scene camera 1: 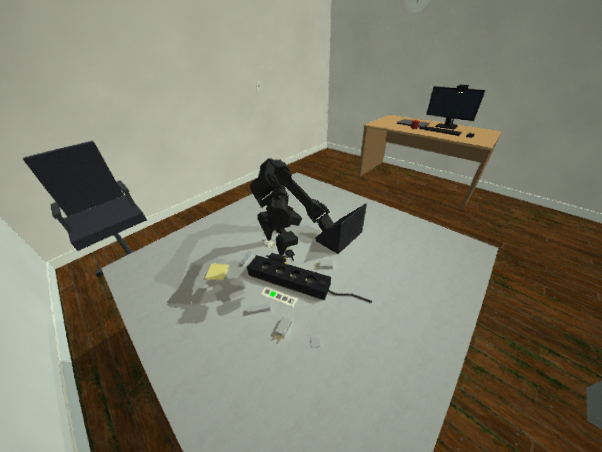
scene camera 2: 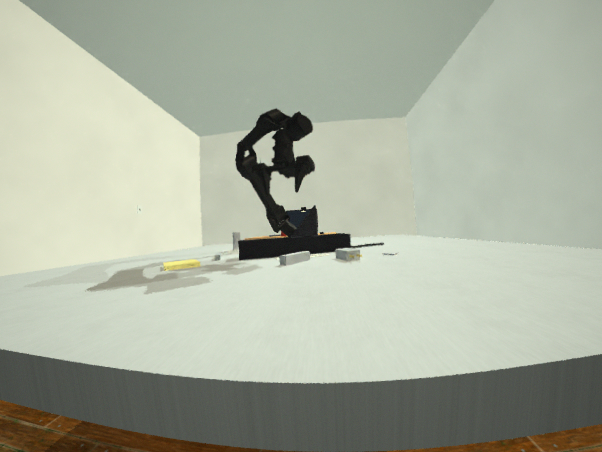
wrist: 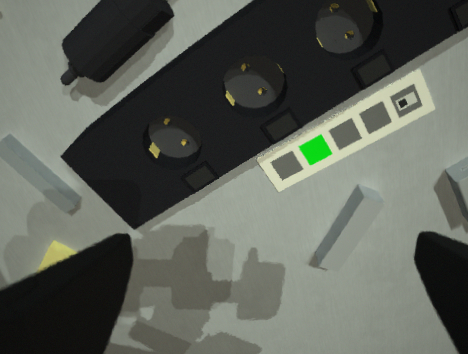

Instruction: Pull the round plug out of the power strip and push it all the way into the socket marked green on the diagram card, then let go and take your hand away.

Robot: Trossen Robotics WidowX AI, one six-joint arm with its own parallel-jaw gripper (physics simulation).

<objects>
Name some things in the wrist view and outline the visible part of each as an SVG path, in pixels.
My gripper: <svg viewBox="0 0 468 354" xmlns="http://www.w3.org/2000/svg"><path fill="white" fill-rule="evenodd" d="M130 235L127 233L114 234L36 272L35 275L32 274L0 289L0 354L104 354L124 302L133 266ZM420 232L414 253L416 267L430 301L459 354L468 354L468 244L432 231Z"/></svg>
A diagram card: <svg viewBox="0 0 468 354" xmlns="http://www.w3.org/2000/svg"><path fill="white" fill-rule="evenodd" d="M420 69L415 70L256 159L278 192L435 110Z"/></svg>
</objects>
